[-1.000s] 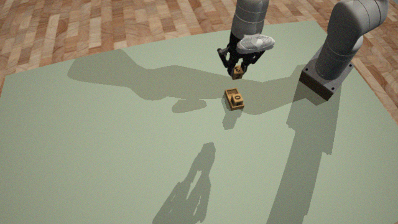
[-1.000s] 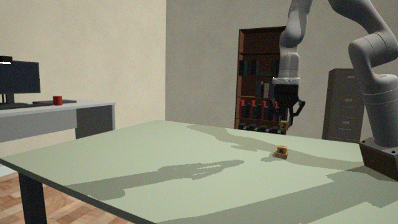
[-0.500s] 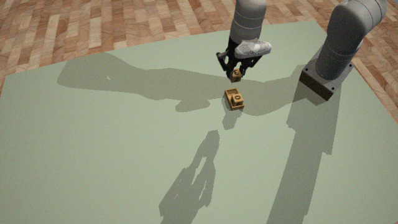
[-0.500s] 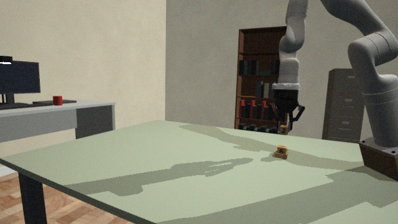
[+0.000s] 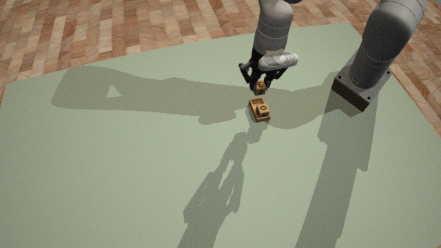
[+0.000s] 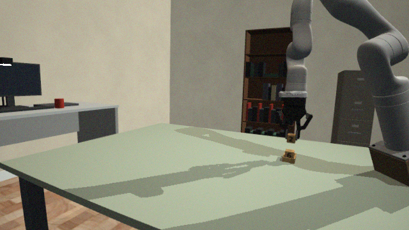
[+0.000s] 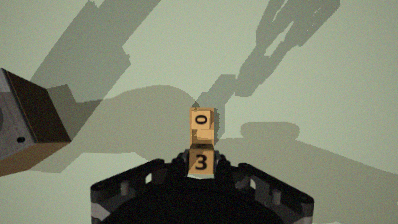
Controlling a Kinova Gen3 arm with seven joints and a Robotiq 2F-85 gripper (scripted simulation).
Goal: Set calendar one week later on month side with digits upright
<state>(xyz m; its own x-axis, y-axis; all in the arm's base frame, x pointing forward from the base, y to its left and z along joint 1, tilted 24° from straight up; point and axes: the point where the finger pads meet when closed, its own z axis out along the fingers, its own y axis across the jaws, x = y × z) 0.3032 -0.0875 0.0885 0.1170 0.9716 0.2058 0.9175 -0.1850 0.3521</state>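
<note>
My hand is 8 cm above the wooden tray and 3 cm to the right of it. Also, from my hand: cube 1 cm below.
</note>
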